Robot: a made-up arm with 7 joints. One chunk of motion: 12 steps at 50 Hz.
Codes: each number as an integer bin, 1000 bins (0 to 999) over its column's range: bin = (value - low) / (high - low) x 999, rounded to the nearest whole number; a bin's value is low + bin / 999 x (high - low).
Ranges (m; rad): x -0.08..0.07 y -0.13..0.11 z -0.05..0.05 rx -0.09..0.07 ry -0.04..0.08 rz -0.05..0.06
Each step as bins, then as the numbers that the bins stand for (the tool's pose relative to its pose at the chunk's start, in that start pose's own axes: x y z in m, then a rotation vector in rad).
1 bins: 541 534 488 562 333 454
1 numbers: 0.0012 -0.0017 -0.0012 0.0000 0.0000 0.0000
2 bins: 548 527 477 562 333 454
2 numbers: 0.0023 -0.0034 -0.0023 0.0000 0.0000 0.0000
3 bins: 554 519 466 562 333 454
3 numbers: 0.0032 -0.0053 -0.0034 0.0000 0.0000 0.0000
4 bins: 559 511 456 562 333 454
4 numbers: 0.0039 -0.0072 -0.0044 0.0000 0.0000 0.0000
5 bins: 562 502 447 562 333 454
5 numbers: 0.0044 -0.0094 -0.0053 0.0000 0.0000 0.0000
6 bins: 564 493 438 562 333 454
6 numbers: 0.0047 -0.0116 -0.0062 0.0000 0.0000 0.0000
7 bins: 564 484 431 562 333 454
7 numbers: 0.0047 -0.0137 -0.0069 0.0000 0.0000 0.0000
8 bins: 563 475 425 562 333 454
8 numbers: 0.0045 -0.0159 -0.0075 0.0000 0.0000 0.0000
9 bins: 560 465 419 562 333 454
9 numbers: 0.0041 -0.0183 -0.0081 0.0000 0.0000 0.0000
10 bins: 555 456 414 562 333 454
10 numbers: 0.0033 -0.0205 -0.0086 0.0000 0.0000 0.0000
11 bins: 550 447 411 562 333 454
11 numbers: 0.0026 -0.0226 -0.0089 0.0000 0.0000 0.0000
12 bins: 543 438 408 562 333 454
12 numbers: 0.0015 -0.0248 -0.0092 0.0000 0.0000 0.0000
